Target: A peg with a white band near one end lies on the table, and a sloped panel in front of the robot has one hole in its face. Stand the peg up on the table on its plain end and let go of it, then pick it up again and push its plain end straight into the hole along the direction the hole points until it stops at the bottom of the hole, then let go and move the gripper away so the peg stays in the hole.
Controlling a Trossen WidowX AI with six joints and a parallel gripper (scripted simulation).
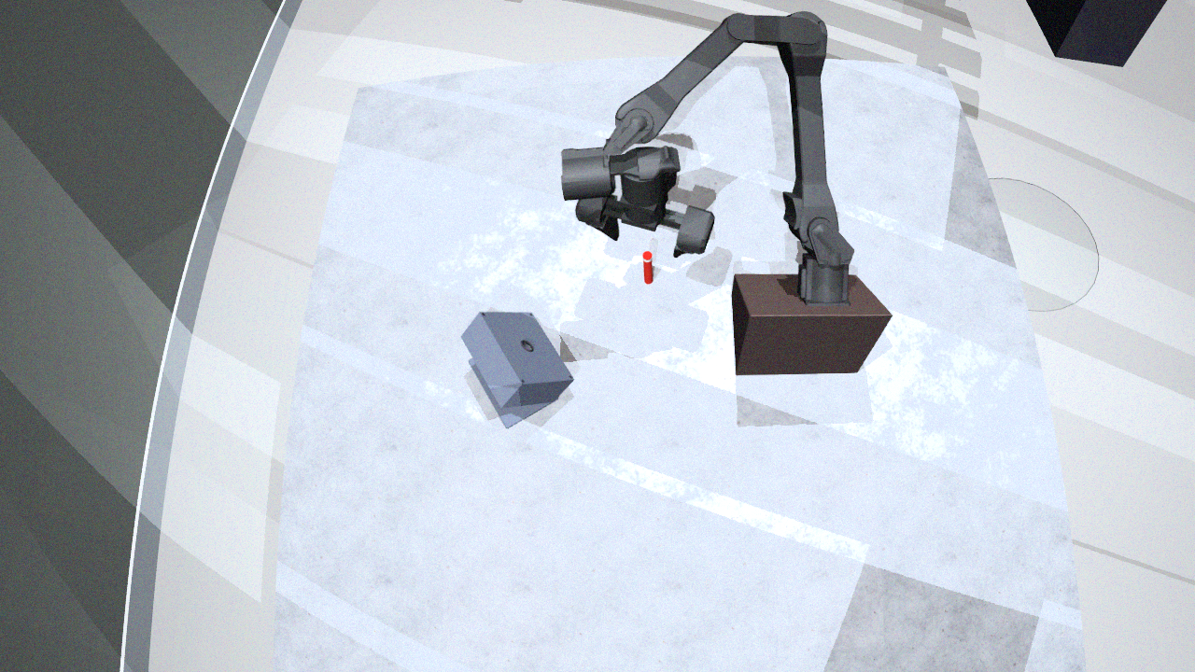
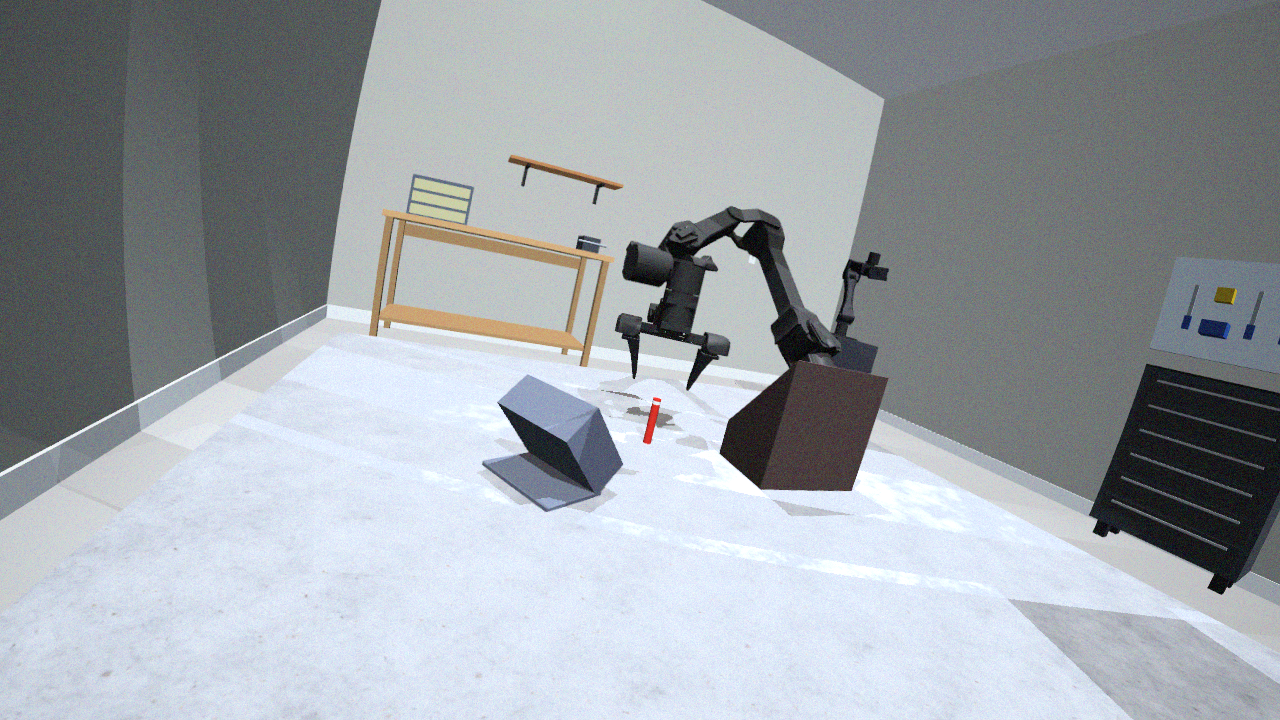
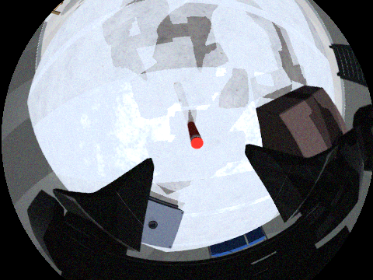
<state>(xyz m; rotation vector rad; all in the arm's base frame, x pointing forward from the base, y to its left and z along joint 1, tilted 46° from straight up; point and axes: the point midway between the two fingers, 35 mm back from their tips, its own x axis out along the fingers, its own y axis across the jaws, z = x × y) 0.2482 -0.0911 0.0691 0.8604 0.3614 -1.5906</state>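
Now: gripper tip 5 cm above the red peg. The rest, counted from my gripper tip: sloped panel: 19 cm ahead, 16 cm to the left, 5 cm below.
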